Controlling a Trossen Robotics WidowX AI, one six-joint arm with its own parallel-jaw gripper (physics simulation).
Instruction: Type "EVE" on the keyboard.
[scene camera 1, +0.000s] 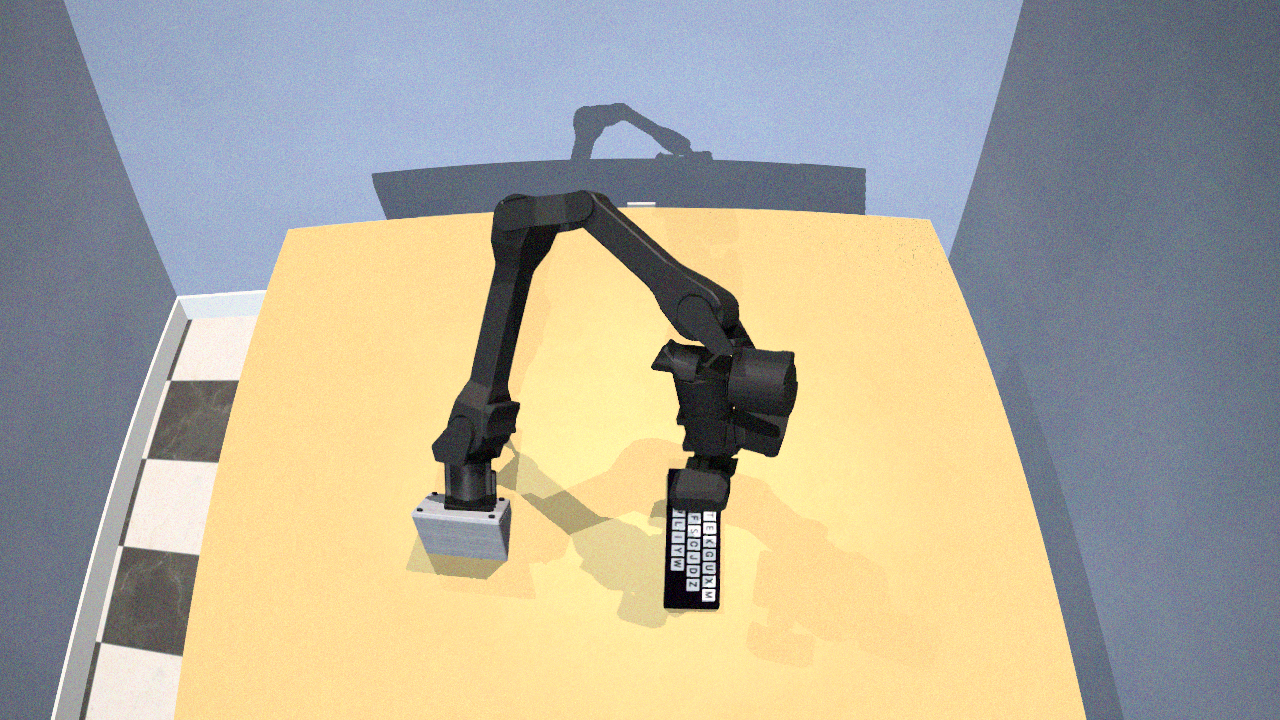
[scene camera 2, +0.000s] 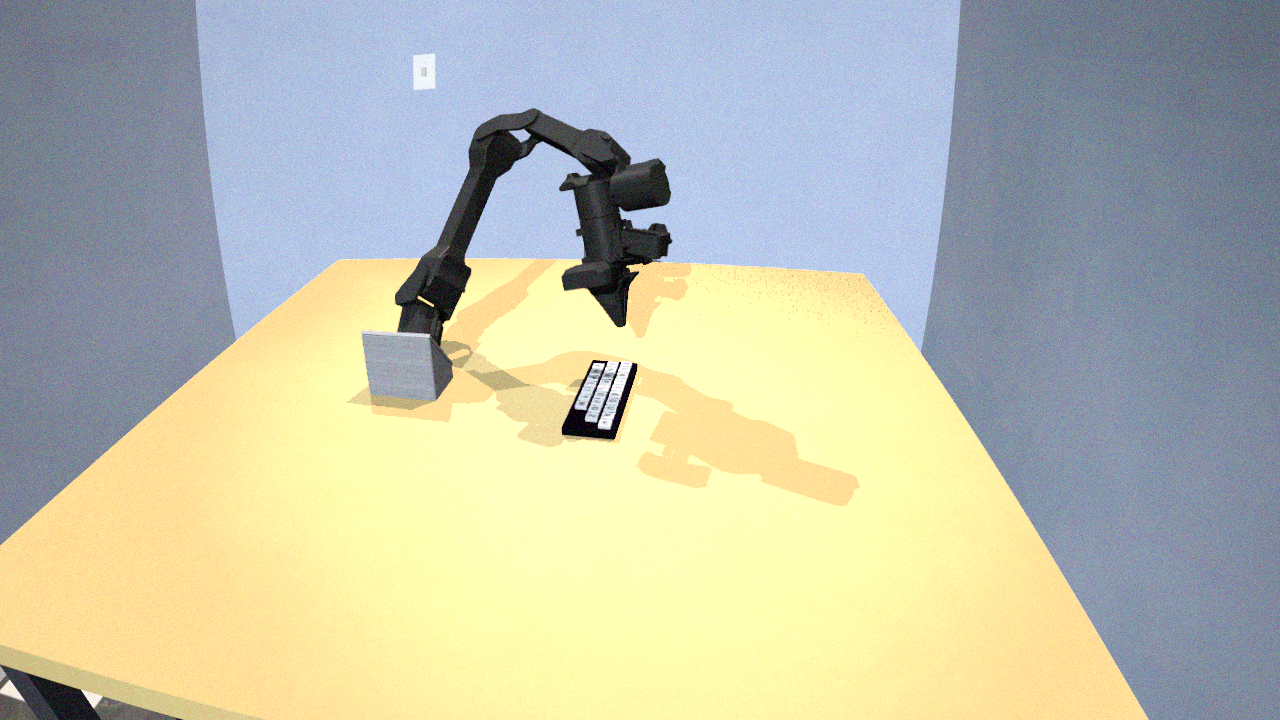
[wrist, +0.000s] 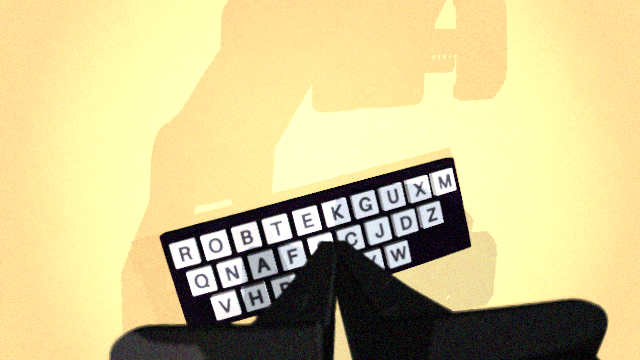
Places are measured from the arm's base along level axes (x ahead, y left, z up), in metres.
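Pixels of known places: gripper, between the fingertips: (scene camera 2: 621, 326) (wrist: 332, 251); arm's base, origin of its link: (scene camera 1: 468, 504) (scene camera 2: 414, 348).
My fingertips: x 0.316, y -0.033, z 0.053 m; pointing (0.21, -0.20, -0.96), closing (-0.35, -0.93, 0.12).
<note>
For each thing: its top centre in the pictures, then the offset to it from my fingertips. Level surfaces: height alone.
- black keyboard, centre of its top: (wrist: 329, 245) (scene camera 1: 694, 534) (scene camera 2: 602, 389) dx -0.026, dy -0.007, dz -0.095 m
- E key, centre of its top: (wrist: 307, 220) (scene camera 1: 709, 527) dx -0.004, dy +0.000, dz -0.095 m
- V key, centre of its top: (wrist: 225, 306) dx -0.035, dy +0.072, dz -0.095 m
- wooden table, height of its surface: dz -0.112 m
The black keyboard (scene camera 1: 677, 592) (scene camera 2: 581, 429) (wrist: 452, 225) lies flat on the table, with three rows of white letter keys. In the wrist view the E key (wrist: 306, 220) is in the top row between T and K, and the V key (wrist: 225, 306) is at the left end of the bottom row. My gripper (scene camera 2: 622, 322) (wrist: 332, 251) is shut and empty, its fingertips clearly above the keyboard and apart from it. In the wrist view the tips cover part of the S key, and the fingers hide keys of the bottom row. In scene camera 1 the gripper body hides the keyboard's far end and the fingertips.
The arm's grey base block (scene camera 1: 461, 534) (scene camera 2: 401, 365) stands on the wooden table (scene camera 1: 340, 376) (scene camera 2: 626, 573), to the left of the keyboard in both scene views. Arm shadows fall across the table around the keyboard. Walls stand behind and at the sides.
</note>
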